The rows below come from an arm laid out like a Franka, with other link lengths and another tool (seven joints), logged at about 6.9 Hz.
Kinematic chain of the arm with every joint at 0, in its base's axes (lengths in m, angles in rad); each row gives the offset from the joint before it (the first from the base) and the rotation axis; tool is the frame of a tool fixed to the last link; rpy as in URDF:
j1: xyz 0 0 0.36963 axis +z
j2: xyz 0 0 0 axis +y
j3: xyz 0 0 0.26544 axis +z
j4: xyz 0.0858 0 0 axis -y
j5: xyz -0.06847 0 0.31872 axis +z
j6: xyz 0 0 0 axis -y
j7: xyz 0.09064 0 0 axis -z
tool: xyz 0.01 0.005 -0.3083 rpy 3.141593 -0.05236 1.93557
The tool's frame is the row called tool.
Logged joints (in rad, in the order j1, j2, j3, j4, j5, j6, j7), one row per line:
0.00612 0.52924 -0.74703 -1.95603 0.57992 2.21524 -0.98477
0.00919 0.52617 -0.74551 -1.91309 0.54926 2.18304 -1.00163
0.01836 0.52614 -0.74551 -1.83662 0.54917 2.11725 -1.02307
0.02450 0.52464 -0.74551 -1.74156 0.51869 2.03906 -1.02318
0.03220 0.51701 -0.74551 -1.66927 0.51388 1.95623 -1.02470
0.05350 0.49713 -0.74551 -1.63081 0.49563 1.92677 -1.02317
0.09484 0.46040 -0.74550 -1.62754 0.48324 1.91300 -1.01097
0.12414 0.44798 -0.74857 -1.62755 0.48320 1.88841 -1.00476
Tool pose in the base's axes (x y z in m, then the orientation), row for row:
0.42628 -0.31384 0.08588 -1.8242 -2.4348 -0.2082
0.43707 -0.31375 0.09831 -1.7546 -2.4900 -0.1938
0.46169 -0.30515 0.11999 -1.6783 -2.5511 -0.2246
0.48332 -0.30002 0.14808 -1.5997 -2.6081 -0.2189
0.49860 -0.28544 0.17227 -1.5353 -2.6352 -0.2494
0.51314 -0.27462 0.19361 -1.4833 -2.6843 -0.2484
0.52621 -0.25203 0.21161 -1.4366 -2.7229 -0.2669
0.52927 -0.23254 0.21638 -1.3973 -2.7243 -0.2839
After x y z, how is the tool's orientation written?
As a rotation vector, in radians.
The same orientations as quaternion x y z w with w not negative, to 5 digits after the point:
-0.59757 -0.79759 -0.06820 0.04604
-0.57428 -0.81498 -0.06343 0.04465
-0.54769 -0.83251 -0.07329 0.03983
-0.52115 -0.84967 -0.07131 0.03707
-0.50131 -0.86046 -0.08144 0.04078
-0.48182 -0.87195 -0.08069 0.03234
-0.46474 -0.88085 -0.08634 0.02570
-0.45417 -0.88549 -0.09228 0.03335

